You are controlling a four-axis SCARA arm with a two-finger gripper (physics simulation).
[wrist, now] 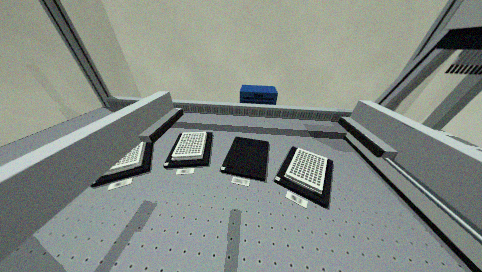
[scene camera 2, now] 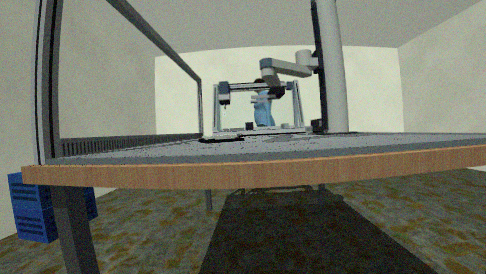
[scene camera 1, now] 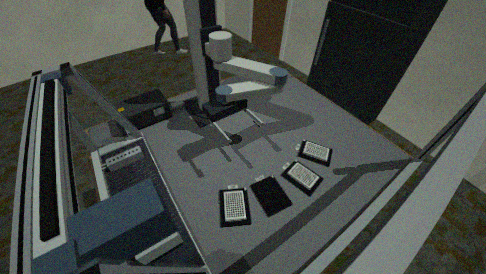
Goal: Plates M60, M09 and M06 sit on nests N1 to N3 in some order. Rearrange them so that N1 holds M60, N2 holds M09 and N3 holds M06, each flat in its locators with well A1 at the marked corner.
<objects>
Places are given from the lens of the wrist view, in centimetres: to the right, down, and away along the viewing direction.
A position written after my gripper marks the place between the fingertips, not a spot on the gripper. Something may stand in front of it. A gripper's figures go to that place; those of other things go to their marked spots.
my gripper (wrist: 259, 107): 2, -3, 11
plate M60 (wrist: 306, 169): 17, 9, 34
plate M06 (wrist: 191, 145): -16, 3, 41
The marked spots on the plate M06 and the plate M60 are 34 cm apart.
</objects>
